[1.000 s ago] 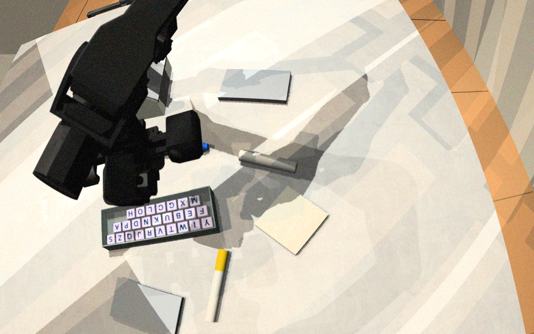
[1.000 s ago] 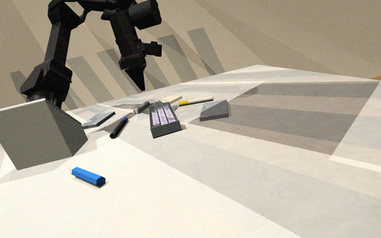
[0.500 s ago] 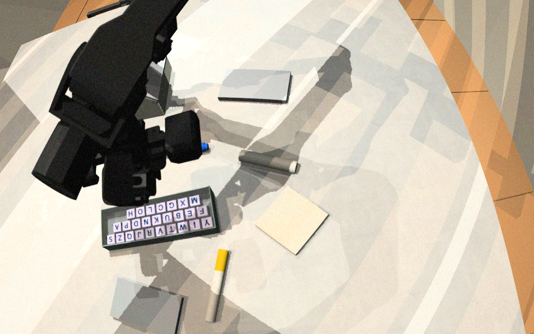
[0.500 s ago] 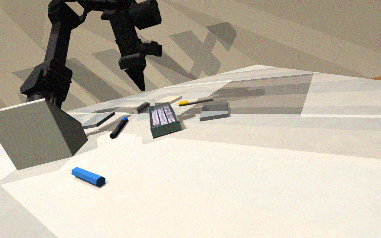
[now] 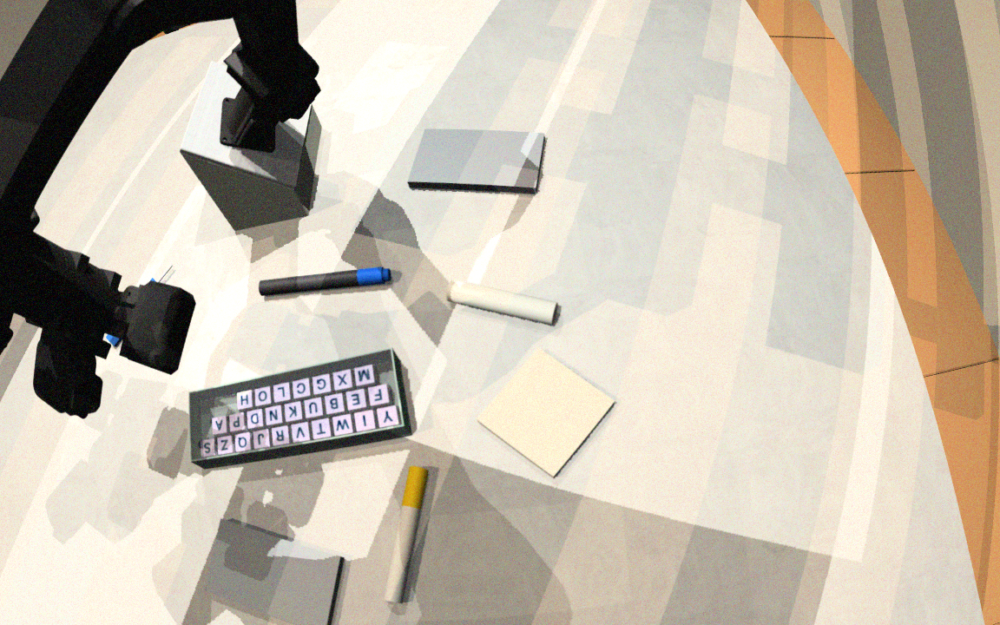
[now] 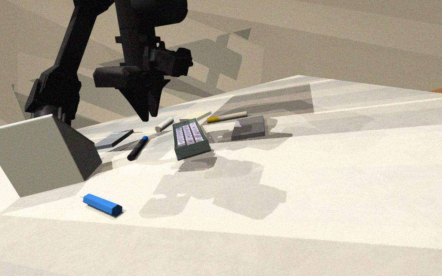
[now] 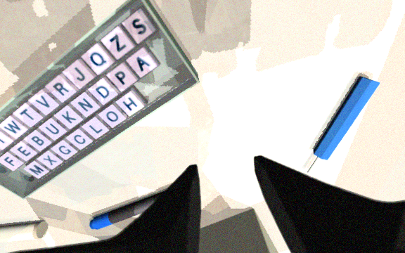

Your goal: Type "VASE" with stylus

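Now: the stylus 12 cm behind my gripper tip, 9 cm below it and 8 cm to the right of it. From my gripper tip the other things lie so: blue-capped black marker (17 cm to the left, 9 cm below, 6 cm behind); grey pad (21 cm ahead, 9 cm below, 6 cm to the left); yellow-capped marker (19 cm to the left, 18 cm ahead, 9 cm below).
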